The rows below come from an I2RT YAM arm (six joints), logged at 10 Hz.
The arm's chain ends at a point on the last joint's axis. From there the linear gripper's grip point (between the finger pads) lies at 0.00 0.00 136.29 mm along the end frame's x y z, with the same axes.
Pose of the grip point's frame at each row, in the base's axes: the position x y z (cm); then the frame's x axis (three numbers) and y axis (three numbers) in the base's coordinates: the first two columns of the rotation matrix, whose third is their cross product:
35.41, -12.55, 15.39, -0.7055, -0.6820, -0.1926, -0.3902, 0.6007, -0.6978
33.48, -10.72, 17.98, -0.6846, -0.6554, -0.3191, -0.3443, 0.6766, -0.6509
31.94, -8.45, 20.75, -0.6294, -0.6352, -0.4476, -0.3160, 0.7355, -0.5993
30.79, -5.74, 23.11, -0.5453, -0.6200, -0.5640, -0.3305, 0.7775, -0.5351
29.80, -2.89, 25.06, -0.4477, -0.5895, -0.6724, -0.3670, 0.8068, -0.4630
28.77, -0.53, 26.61, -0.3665, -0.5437, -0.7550, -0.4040, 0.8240, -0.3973
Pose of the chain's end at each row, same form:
27.35, -6.86, 24.79, -0.7055, -0.6820, -0.1926, -0.3902, 0.6007, -0.6978
24.72, -6.14, 27.37, -0.6846, -0.6554, -0.3191, -0.3443, 0.6766, -0.6509
22.26, -5.24, 29.79, -0.6294, -0.6352, -0.4476, -0.3160, 0.7355, -0.5993
20.29, -4.30, 31.68, -0.5453, -0.6200, -0.5640, -0.3305, 0.7775, -0.5351
18.69, -3.43, 32.93, -0.4477, -0.5895, -0.6724, -0.3670, 0.8068, -0.4630
17.35, -2.70, 33.72, -0.3665, -0.5437, -0.7550, -0.4040, 0.8240, -0.3973

